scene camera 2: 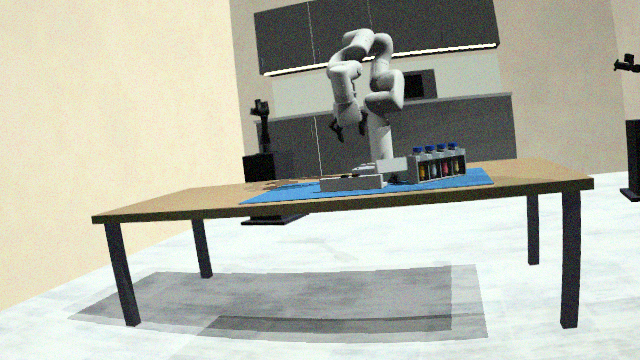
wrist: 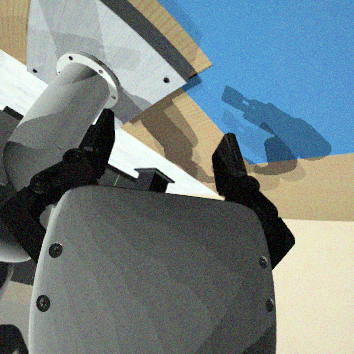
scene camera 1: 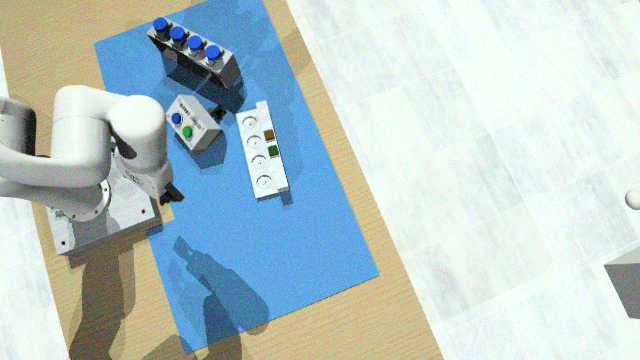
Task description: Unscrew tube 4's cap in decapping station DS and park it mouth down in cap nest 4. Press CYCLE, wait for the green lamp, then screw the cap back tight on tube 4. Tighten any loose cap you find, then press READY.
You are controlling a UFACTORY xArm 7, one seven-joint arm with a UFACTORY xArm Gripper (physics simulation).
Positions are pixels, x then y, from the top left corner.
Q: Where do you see a blue mat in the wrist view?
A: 274, 80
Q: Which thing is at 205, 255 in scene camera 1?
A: A blue mat.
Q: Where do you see a grey button box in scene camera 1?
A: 205, 131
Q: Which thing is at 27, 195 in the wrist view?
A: My gripper.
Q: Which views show my gripper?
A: Scene camera 2, the wrist view and scene camera 1: all of them.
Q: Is my gripper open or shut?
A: Open.
